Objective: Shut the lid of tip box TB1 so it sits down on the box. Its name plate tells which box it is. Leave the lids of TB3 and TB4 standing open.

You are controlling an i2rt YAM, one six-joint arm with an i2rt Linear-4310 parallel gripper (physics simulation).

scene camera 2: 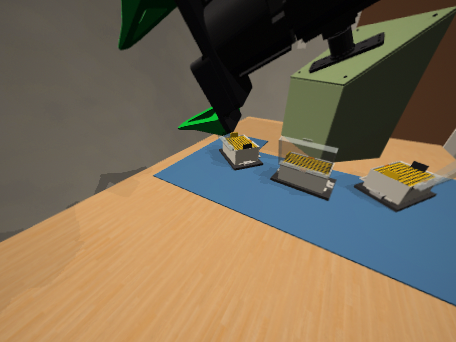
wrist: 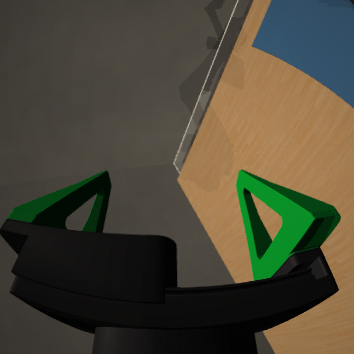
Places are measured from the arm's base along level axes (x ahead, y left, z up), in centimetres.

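Pixels of known places: gripper, fingertip midpoint: (scene camera 2: pixel 155 92) (wrist: pixel 173 177); arm's base, link origin: (scene camera 2: pixel 343 56).
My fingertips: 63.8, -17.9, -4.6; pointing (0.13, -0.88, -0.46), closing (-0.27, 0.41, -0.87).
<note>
Ahead of a thing's pixels: the offset from my fingertips to its middle, as dx, dy, dz. "spot": to the spot under its first point. Level surfaces: height alone.
Three white tip boxes with yellow tips stand on dark bases: a left box {-37.3, -4.4, -23.0} (scene camera 2: pixel 242 155), a middle box {-33.3, +17.4, -23.0} (scene camera 2: pixel 304 176) and a right box {-39.5, +38.0, -23.0} (scene camera 2: pixel 389 188). Their name plates cannot be read, so I cannot tell which is TB1, TB3 or TB4. The middle box's clear lid {spot: -23.2, +16.9, -12.4} (scene camera 2: pixel 308 147) stands upright at its back. The right box's clear lid {spot: -29.6, +40.8, -15.6} (scene camera 2: pixel 442 176) leans outward on its right side. The left box's lid is hard to make out. My gripper (scene camera 2: pixel 149 88) (wrist: pixel 173 177) is wide open and empty, high up and left of the boxes. No box shows in the wrist view.
The boxes stand on a blue mat {dz -26.3} (scene camera 2: pixel 280 215) (wrist: pixel 310 45) on a wooden table {dz -26.6} (scene camera 2: pixel 165 260) (wrist: pixel 280 130). A large green block (scene camera 2: pixel 312 112) stands behind them, with a black plate (scene camera 2: pixel 367 46) on top. The table's edge and a corner show in the wrist view.
</note>
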